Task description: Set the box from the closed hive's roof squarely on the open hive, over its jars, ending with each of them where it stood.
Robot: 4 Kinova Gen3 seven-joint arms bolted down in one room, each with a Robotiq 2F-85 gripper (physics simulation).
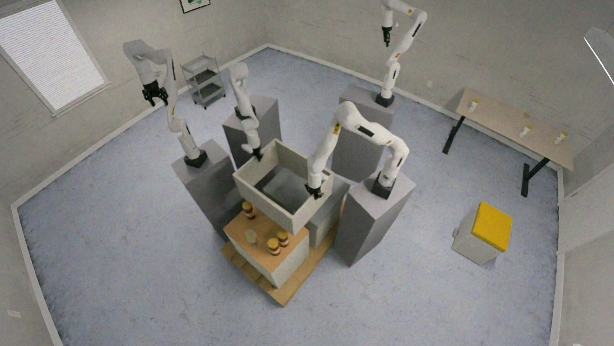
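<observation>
The pale bottomless box is held up in the air, partly over the open hive and partly over the closed hive. Red-labelled jars with yellow lids and a clear jar stand on the open hive. The back-left arm's gripper is at the box's back-left wall; the right front arm's gripper is at the opposite wall. Both look shut on the walls. The far-left arm's gripper hangs raised and open. The far-back arm's gripper is raised, its fingers too small to judge.
The hives stand on a wooden pallet among four grey pedestals. A table with small white jars stands at the right wall. A white bin with a yellow lid stands at the right. A grey cart stands at the back left.
</observation>
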